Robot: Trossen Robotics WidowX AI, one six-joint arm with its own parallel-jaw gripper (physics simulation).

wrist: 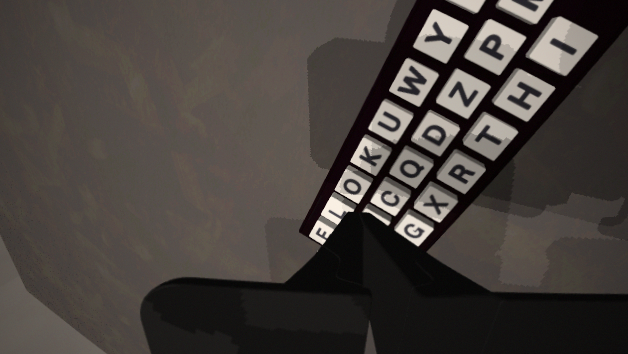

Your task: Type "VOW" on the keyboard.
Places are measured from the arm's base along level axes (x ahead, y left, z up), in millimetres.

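Pixels of known places: gripper, between the fingertips: (356, 223).
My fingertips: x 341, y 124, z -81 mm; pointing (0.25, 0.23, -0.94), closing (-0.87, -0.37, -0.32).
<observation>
Ahead of a thing's pixels: the offset from my fingertips to its middle. "spot": to the spot under its first point. Level surfaces: height alone.
A dark keyboard @(spot: 33 mm down, 17 mm ahead, 17 mm left) (327, 192) with white lettered keys in three rows runs diagonally from the lower middle to the top right. The O key @(30 mm down, 8 mm ahead, 4 mm left) (353, 187) and the W key @(30 mm down, 9 mm ahead, 49 mm right) (414, 82) show in the row nearest the left edge. The V key does not show in this view. My gripper (356, 223) is shut and empty, and its tips overlap the keyboard's lower end. They appear beside the L key @(30 mm down, 8 mm ahead, 21 mm left) (338, 211) and below the C key @(30 mm down, 9 mm back, 1 mm right) (390, 198). They partly cover the L key and a key to its right, whose letter is hidden. Whether the tips touch a key cannot be told.
The brown, mottled table top @(44 mm down) (150, 150) lies around the keyboard, with its edge at the lower left. Dark shadows of the arm fall on the table on both sides of the keyboard. A paler grey surface (30, 325) shows beyond the table edge.
</observation>
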